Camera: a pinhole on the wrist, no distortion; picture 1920 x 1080 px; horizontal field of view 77.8 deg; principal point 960.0 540.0 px. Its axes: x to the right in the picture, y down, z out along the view. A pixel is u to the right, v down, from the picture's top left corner.
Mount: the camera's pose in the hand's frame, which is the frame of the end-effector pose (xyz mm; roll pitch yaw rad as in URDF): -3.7 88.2 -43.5 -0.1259 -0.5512 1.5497
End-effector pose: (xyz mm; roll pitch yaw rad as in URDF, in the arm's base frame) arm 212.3 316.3 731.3 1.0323 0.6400 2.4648
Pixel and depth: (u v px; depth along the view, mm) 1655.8 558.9 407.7
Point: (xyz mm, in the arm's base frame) 319.4 645.2 998.8
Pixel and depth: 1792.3 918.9 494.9
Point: 410.1 658.4 1182.2
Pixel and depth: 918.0 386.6 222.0
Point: 284.4 439.4 769.0
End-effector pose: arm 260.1 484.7 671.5 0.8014 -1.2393 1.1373
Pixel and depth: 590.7 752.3 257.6
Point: 396.2 380.2 593.7
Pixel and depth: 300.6 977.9 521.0
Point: 683.9 335.7 371.3
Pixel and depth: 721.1 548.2 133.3
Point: 280.7 429.5 661.1
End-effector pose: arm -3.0 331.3 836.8 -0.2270 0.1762 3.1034
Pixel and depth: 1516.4 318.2 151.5
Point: -30.0 238.1 940.5
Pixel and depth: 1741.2 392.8 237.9
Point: -42.1 184.8 1049.0
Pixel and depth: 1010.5 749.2 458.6
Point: 78.2 372.5 1221.7
